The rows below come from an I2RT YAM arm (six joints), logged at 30 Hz.
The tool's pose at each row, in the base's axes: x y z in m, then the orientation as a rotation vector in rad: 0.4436, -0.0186, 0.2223, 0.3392, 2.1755, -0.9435; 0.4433, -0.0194, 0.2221, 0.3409, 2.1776, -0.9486; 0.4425, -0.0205, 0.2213, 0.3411, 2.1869, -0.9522; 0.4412, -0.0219, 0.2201, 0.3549, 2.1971, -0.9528; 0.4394, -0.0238, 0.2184, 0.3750, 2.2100, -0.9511; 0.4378, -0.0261, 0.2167, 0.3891, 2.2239, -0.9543; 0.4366, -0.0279, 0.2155, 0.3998, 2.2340, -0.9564; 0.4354, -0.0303, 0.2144, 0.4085, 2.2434, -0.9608; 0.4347, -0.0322, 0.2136, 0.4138, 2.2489, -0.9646; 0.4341, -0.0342, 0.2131, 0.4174, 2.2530, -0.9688; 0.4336, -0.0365, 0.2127, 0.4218, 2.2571, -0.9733; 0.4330, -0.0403, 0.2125, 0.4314, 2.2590, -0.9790; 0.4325, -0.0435, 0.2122, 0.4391, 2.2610, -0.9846
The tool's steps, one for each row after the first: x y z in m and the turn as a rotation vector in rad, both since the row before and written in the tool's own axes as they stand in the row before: 0.0004, -0.0006, 0.0005, 0.0037, 0.0033, -0.0017; 0.0012, -0.0007, 0.0008, 0.0008, 0.0088, -0.0046; 0.0018, -0.0010, 0.0009, 0.0025, 0.0142, 0.0046; 0.0025, -0.0013, 0.0013, 0.0022, 0.0187, 0.0082; 0.0023, -0.0015, 0.0017, 0.0037, 0.0180, 0.0022; 0.0017, -0.0012, 0.0013, 0.0027, 0.0132, 0.0019; 0.0016, -0.0017, 0.0018, 0.0039, 0.0122, 0.0001; 0.0010, -0.0012, 0.0015, 0.0032, 0.0074, -0.0003; 0.0007, -0.0014, 0.0015, 0.0032, 0.0056, -0.0009; 0.0006, -0.0016, 0.0017, 0.0036, 0.0059, -0.0006; 0.0004, -0.0028, 0.0026, 0.0062, 0.0063, 0.0030; 0.0004, -0.0022, 0.0023, 0.0056, 0.0056, 0.0018
